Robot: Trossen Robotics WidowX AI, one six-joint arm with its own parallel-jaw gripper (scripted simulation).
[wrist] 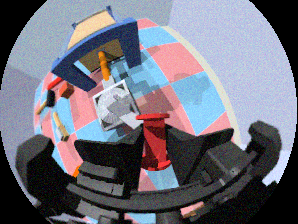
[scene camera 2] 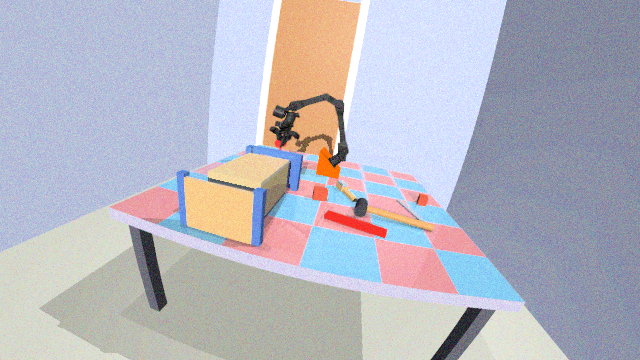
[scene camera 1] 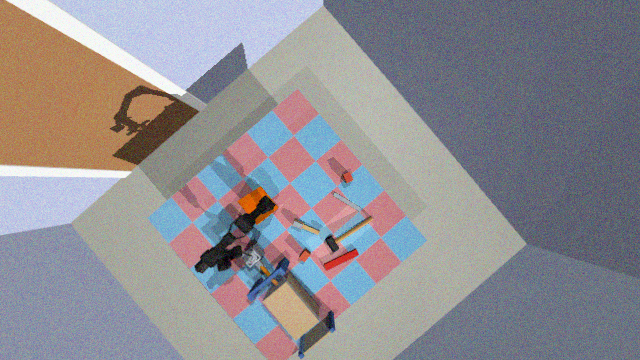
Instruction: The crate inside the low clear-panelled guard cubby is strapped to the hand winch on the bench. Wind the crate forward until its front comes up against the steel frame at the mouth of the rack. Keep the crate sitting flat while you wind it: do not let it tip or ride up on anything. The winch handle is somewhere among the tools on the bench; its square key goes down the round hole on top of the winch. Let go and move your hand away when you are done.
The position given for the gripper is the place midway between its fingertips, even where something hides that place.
In view: the gripper [wrist: 152, 125] and a blue steel frame [wrist: 127, 32].
